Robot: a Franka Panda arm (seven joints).
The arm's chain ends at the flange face. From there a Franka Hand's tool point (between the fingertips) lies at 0.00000 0.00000 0.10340 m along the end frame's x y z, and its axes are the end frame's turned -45 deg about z.
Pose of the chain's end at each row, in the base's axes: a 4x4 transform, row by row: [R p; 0 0 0 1], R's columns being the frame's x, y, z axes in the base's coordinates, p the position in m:
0.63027 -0.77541 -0.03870 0.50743; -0.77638 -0.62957 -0.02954 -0.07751; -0.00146 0.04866 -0.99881 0.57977; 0 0 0 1
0.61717 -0.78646 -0.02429 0.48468; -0.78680 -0.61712 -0.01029 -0.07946; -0.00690 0.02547 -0.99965 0.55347; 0 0 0 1
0.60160 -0.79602 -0.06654 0.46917; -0.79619 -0.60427 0.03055 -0.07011; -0.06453 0.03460 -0.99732 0.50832; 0 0 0 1
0.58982 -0.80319 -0.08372 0.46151; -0.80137 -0.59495 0.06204 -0.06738; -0.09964 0.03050 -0.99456 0.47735; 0 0 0 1
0.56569 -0.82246 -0.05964 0.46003; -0.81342 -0.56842 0.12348 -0.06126; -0.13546 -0.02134 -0.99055 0.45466; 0 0 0 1
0.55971 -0.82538 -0.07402 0.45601; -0.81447 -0.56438 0.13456 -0.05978; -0.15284 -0.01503 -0.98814 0.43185; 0 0 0 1
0.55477 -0.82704 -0.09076 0.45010; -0.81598 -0.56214 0.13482 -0.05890; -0.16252 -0.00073 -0.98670 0.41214; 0 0 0 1
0.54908 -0.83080 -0.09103 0.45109; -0.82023 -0.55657 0.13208 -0.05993; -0.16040 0.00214 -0.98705 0.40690; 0 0 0 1
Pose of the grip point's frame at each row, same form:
0.99397 -0.10263 -0.03870 0.50343; -0.10381 -0.99416 -0.02954 -0.08056; -0.03544 0.03338 -0.99881 0.47649; 0 0 0 1
0.99252 -0.11971 -0.02429 0.48217; -0.11998 -0.99272 -0.01029 -0.08052; -0.02289 0.01313 -0.99965 0.45011; 0 0 0 1
0.98827 -0.13748 -0.06654 0.46229; -0.13571 -0.99027 0.03055 -0.06695; -0.07010 -0.02116 -0.99732 0.40520; 0 0 0 1
0.98501 -0.15088 -0.08372 0.45285; -0.14596 -0.98735 0.06204 -0.06097; -0.09202 -0.04889 -0.99456 0.37451; 0 0 0 1
0.98157 -0.18156 -0.05964 0.45386; -0.17324 -0.97711 0.12348 -0.04849; -0.08070 -0.11087 -0.99055 0.35224; 0 0 0 1
0.97941 -0.18786 -0.07402 0.44836; -0.17684 -0.97499 0.13456 -0.04587; -0.09745 -0.11870 -0.98814 0.32968; 0 0 0 1
0.97709 -0.19252 -0.09076 0.44072; -0.17949 -0.97448 0.13482 -0.04496; -0.11440 -0.11544 -0.98670 0.31012; 0 0 0 1
0.97572 -0.19921 -0.09103 0.44168; -0.18644 -0.97354 0.13208 -0.04627; -0.11493 -0.11191 -0.98705 0.30484; 0 0 0 1

